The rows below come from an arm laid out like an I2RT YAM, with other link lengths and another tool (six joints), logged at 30 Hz.
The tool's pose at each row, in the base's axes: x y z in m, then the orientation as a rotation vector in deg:
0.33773, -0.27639, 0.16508, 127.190, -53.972, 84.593
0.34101, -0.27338, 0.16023, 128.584, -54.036, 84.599
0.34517, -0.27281, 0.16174, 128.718, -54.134, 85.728
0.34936, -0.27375, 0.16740, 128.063, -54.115, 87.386
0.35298, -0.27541, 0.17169, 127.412, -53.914, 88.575
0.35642, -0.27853, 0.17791, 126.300, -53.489, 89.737
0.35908, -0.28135, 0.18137, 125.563, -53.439, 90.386
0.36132, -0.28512, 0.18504, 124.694, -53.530, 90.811
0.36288, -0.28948, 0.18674, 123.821, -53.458, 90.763
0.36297, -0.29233, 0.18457, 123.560, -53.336, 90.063
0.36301, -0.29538, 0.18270, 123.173, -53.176, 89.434
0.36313, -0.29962, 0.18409, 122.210, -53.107, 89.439
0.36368, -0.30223, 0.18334, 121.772, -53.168, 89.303
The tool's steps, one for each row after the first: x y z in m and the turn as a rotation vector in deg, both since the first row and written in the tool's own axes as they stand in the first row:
-0.00460, -0.00394, 0.00257, 0.914, -0.836, 0.238
-0.00239, -0.00730, 0.00450, 1.659, -0.502, 0.722
0.00410, -0.00997, 0.00560, 2.221, 0.516, 1.206
0.00946, -0.01160, 0.00729, 2.538, 1.387, 1.405
0.01703, -0.01222, 0.00889, 2.578, 2.567, 1.385
0.02181, -0.01227, 0.01094, 2.507, 3.256, 1.492
0.02700, -0.01136, 0.01315, 2.200, 3.912, 1.601
0.03045, -0.00937, 0.01607, 1.623, 4.436, 1.427
0.02951, -0.00713, 0.01870, 1.041, 4.364, 1.055
0.02889, -0.00474, 0.02128, 0.427, 4.401, 0.668
0.03166, -0.00184, 0.02325, -0.176, 5.000, 0.507
0.03203, -0.00022, 0.02547, -0.548, 5.202, 0.448

